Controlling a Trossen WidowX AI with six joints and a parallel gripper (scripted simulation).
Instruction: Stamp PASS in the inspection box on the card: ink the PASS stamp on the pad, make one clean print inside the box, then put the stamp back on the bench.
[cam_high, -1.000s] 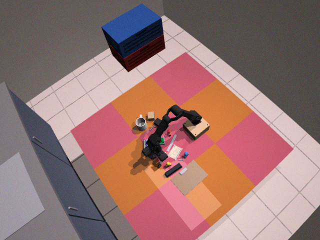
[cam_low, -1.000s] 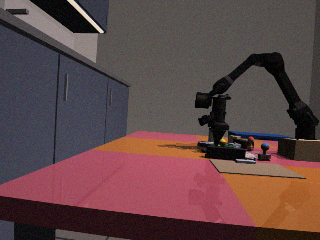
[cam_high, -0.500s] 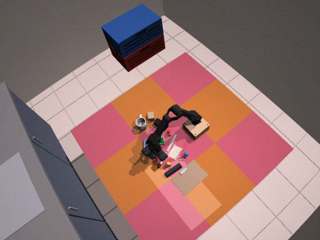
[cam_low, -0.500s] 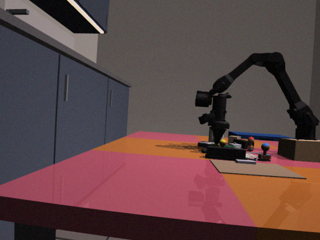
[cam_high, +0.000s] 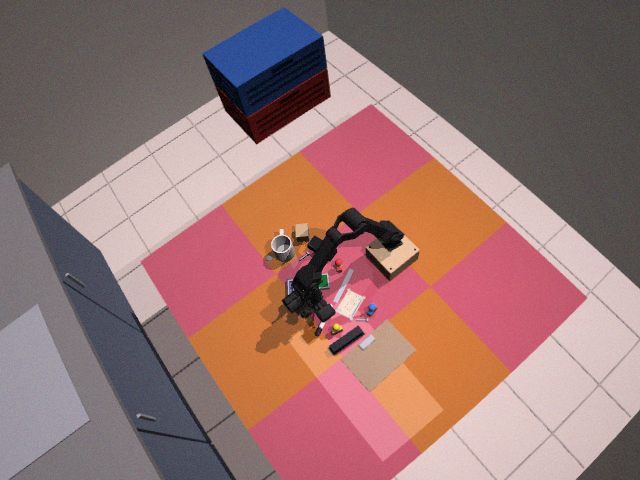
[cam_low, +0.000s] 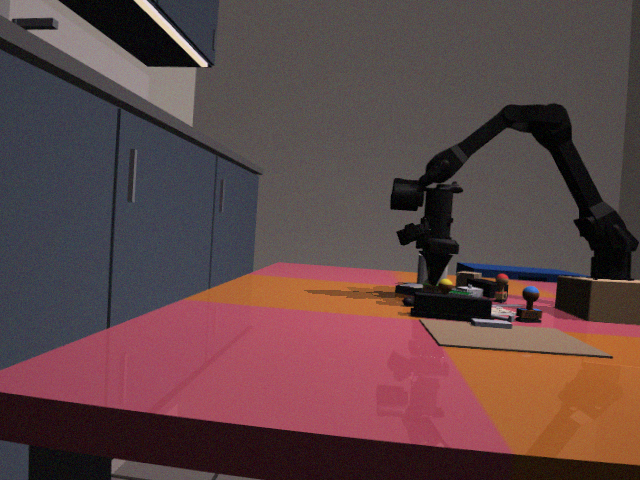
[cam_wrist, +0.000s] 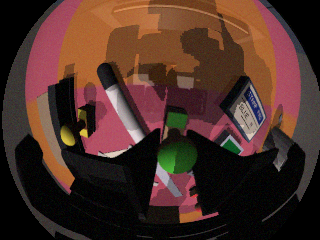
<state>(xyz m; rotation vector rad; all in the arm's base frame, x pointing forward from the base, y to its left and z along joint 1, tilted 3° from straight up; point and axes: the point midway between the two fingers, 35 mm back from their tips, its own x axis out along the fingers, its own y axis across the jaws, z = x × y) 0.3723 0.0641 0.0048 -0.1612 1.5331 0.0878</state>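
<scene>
My gripper tip is 90 mm to the left of the green ink pad, 50 mm past it and 30 mm above it. Also, from my gripper tip: yellow-knobbed stamp (110 mm to the left, 20 mm below, 20 mm behind); green-knobbed stamp (right at my gripper tip); marker (60 mm to the left, 30 mm below, 10 mm ahead).
</scene>
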